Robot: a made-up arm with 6 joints. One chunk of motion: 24 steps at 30 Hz.
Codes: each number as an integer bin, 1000 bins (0 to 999) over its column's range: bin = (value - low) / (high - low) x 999, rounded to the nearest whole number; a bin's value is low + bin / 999 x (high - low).
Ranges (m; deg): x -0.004..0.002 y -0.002..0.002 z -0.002..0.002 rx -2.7..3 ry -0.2..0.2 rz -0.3..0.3
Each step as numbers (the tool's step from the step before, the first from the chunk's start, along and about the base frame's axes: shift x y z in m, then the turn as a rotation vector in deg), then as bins.
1 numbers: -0.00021 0.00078 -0.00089 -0.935 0.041 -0.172
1 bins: 631 694 277 309 602 213
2 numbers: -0.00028 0.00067 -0.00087 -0.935 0.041 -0.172
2 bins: 619 667 282 309 602 213
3 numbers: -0.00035 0.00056 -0.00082 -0.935 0.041 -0.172
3 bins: 608 639 295 309 602 213
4 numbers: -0.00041 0.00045 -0.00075 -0.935 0.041 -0.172
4 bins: 598 612 312 309 602 213
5 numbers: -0.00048 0.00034 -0.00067 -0.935 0.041 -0.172
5 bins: 586 584 332 309 602 213
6 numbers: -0.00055 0.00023 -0.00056 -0.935 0.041 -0.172
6 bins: 574 557 360 309 602 213
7 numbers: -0.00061 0.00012 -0.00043 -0.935 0.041 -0.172
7 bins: 564 529 392 309 602 213
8 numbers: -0.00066 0.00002 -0.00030 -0.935 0.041 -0.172
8 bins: 556 504 425 309 602 213
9 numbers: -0.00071 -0.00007 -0.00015 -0.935 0.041 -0.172
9 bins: 548 482 462 309 602 213
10 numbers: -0.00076 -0.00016 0.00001 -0.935 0.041 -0.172
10 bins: 539 460 502 309 602 213
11 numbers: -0.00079 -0.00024 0.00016 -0.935 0.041 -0.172
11 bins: 534 440 539 309 602 213
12 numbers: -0.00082 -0.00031 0.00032 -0.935 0.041 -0.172
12 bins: 529 422 579 309 602 213
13 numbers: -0.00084 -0.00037 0.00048 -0.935 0.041 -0.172
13 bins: 526 407 619 309 602 213
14 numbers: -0.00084 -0.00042 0.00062 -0.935 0.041 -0.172
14 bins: 526 395 654 309 602 213
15 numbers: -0.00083 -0.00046 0.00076 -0.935 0.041 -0.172
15 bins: 528 385 689 309 602 213
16 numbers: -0.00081 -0.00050 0.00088 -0.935 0.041 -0.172
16 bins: 531 375 719 309 602 213
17 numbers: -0.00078 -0.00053 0.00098 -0.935 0.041 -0.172
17 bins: 536 367 744 309 602 213
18 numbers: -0.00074 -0.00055 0.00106 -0.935 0.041 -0.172
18 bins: 543 362 764 309 602 213
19 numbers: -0.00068 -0.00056 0.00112 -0.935 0.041 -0.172
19 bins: 553 360 779 309 602 213
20 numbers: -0.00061 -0.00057 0.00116 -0.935 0.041 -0.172
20 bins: 564 357 789 309 602 213
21 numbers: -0.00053 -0.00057 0.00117 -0.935 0.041 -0.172
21 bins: 578 357 792 309 602 213
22 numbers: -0.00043 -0.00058 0.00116 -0.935 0.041 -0.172
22 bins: 594 355 789 309 602 213
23 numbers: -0.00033 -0.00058 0.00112 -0.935 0.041 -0.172
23 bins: 611 355 779 309 602 213
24 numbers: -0.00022 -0.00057 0.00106 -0.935 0.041 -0.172
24 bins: 629 357 764 309 602 213
